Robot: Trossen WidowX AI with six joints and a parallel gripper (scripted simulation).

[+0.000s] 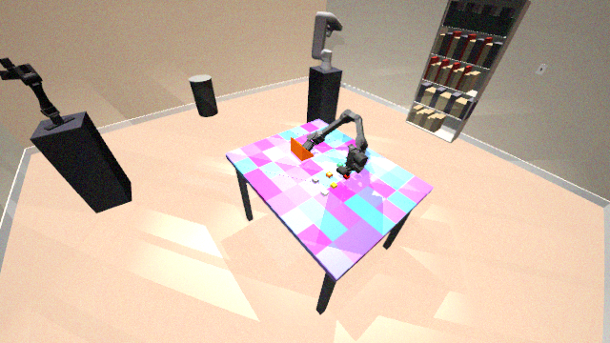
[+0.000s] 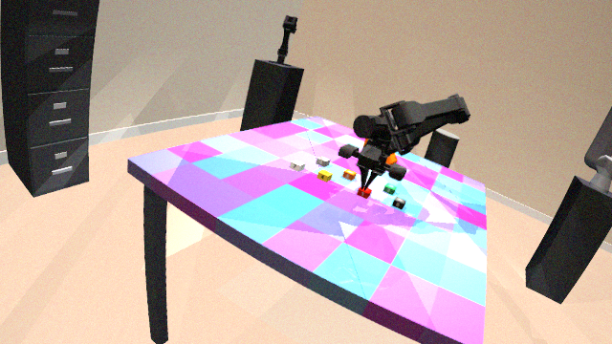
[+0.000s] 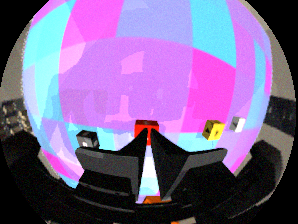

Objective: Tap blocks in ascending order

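Now: gripper tip 1 cm past the red block and 1 cm above it. The rest, counted from my gripper tip: dark grey block 5 cm behind, 10 cm to the left, 1 cm below; yellow block 1 cm ahead, 12 cm to the right, 1 cm below; orange block 8 cm behind, 9 cm to the right, 1 cm below.
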